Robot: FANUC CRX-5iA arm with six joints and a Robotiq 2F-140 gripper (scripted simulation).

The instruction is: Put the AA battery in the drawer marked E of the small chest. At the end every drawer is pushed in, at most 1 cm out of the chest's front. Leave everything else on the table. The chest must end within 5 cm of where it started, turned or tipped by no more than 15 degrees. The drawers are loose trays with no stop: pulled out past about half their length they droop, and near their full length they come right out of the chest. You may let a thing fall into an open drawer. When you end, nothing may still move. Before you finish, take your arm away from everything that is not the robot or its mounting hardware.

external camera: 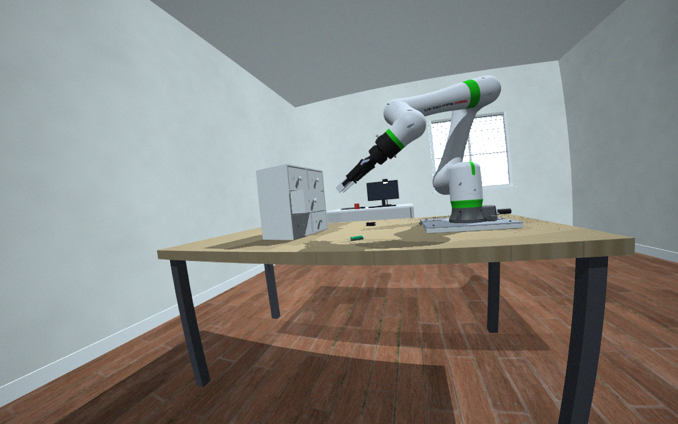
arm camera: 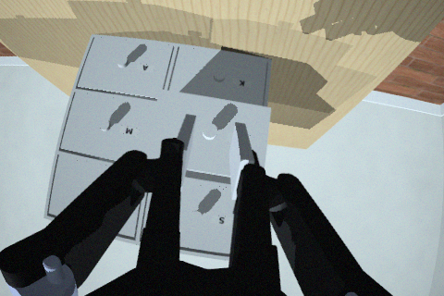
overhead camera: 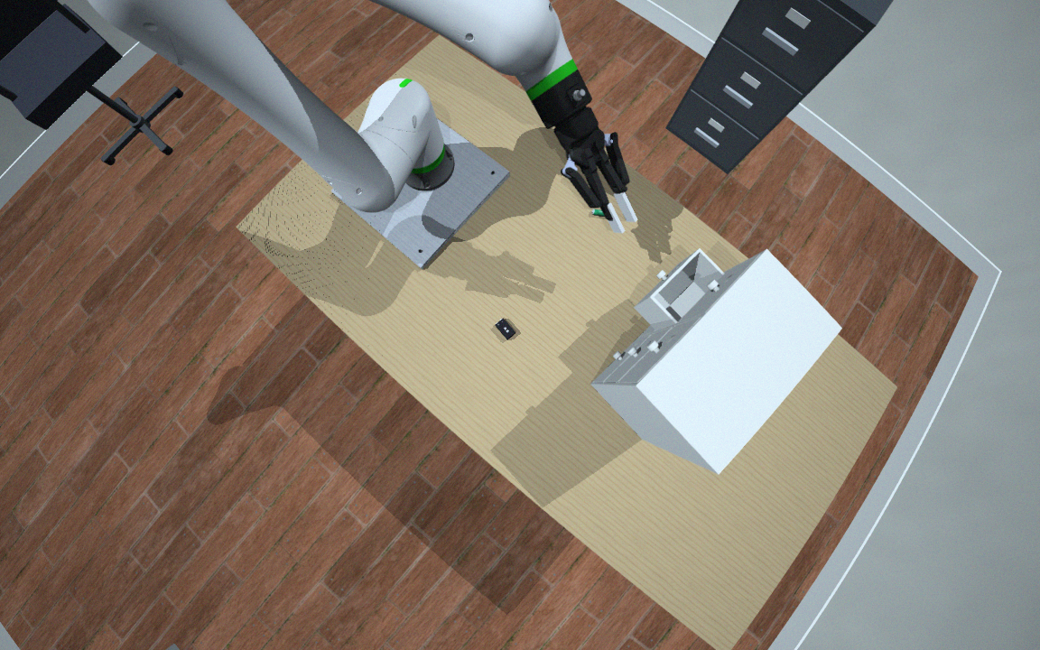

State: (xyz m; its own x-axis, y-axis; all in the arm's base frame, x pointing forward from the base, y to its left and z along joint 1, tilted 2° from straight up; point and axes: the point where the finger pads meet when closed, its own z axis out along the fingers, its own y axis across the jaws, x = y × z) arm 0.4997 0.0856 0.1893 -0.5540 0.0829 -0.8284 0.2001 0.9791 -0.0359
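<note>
The green AA battery is 5 cm behind my hand, 10 cm to the left of it and 21 cm below it. Also, from my hand: black block (7 cm behind, 30 cm to the right, 21 cm below).
</note>
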